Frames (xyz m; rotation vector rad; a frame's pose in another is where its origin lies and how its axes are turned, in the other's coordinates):
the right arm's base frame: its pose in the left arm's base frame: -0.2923 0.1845 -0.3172 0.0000 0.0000 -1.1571
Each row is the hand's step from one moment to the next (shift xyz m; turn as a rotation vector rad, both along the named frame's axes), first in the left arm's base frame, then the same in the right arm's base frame.
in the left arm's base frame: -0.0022 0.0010 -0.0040 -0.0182 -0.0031 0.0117
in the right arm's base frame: -0.0018 -0.0016 -0.0040 -0.0045 -0.0179 0.0117
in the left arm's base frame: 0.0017 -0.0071 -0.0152 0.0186 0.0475 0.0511
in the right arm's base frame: 0.0072 -0.0013 -0.0152 -0.0360 0.0361 0.0511
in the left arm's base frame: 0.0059 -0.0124 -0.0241 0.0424 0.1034 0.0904
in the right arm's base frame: 0.0137 0.0004 -0.0241 -0.0776 0.0804 0.0904
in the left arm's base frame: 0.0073 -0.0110 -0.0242 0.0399 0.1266 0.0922
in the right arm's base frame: 0.0130 0.0023 -0.0242 -0.0999 0.0874 0.0922
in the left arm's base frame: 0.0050 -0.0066 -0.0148 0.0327 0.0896 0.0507
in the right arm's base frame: 0.0081 0.0019 -0.0148 -0.0689 0.0660 0.0507
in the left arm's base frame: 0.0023 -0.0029 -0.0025 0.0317 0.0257 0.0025
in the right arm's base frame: 0.0036 0.0009 -0.0025 -0.0108 0.0394 0.0025
